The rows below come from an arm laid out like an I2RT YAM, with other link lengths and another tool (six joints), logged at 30 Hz.
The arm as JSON. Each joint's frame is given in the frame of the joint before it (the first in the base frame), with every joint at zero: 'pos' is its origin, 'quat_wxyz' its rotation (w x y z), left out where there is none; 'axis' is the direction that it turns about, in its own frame. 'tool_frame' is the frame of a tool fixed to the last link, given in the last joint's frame.
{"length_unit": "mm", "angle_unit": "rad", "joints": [
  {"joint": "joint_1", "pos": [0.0, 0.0, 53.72], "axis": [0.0, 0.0, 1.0]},
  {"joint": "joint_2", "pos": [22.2, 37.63, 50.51], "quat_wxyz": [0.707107, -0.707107, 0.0, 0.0], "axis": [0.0, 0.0, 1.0]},
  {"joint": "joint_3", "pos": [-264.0, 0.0, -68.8], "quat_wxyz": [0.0, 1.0, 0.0, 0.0], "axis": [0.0, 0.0, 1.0]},
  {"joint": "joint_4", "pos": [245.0, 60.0, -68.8], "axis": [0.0, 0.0, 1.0]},
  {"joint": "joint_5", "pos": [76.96, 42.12, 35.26], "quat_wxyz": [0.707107, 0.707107, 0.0, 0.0], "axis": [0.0, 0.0, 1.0]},
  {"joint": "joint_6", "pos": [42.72, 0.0, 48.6], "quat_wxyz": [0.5, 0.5, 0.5, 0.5], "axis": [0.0, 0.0, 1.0]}
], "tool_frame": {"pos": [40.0, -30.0, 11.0], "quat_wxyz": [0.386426, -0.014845, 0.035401, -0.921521]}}
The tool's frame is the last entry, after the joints.
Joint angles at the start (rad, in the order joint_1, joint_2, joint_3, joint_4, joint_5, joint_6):
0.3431 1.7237 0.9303 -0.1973 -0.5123 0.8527
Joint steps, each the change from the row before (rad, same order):
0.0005 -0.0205 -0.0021 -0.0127 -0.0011 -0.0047
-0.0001 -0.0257 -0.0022 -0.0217 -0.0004 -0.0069
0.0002 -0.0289 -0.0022 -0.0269 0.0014 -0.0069
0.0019 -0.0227 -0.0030 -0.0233 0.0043 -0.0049
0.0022 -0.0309 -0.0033 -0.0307 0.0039 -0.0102
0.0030 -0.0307 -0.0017 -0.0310 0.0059 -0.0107
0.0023 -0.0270 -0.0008 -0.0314 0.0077 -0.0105
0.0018 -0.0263 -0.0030 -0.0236 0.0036 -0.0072
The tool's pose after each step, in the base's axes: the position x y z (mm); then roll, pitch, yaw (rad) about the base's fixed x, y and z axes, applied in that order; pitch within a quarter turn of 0, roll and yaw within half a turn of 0. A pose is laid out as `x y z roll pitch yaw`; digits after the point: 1 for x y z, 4 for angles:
326.6 102.1 105.0 -2.6658 -0.5495 0.2707
323.6 101.0 111.2 -2.6689 -0.5549 0.2775
319.7 99.5 118.0 -2.6739 -0.5584 0.2846
315.9 98.4 122.8 -2.6810 -0.5575 0.2914
311.0 97.0 129.4 -2.6905 -0.5598 0.3040
306.2 95.8 136.4 -2.7023 -0.5633 0.3178
301.6 94.2 142.3 -2.7159 -0.5634 0.3310
297.3 92.9 147.7 -2.7235 -0.5666 0.3402

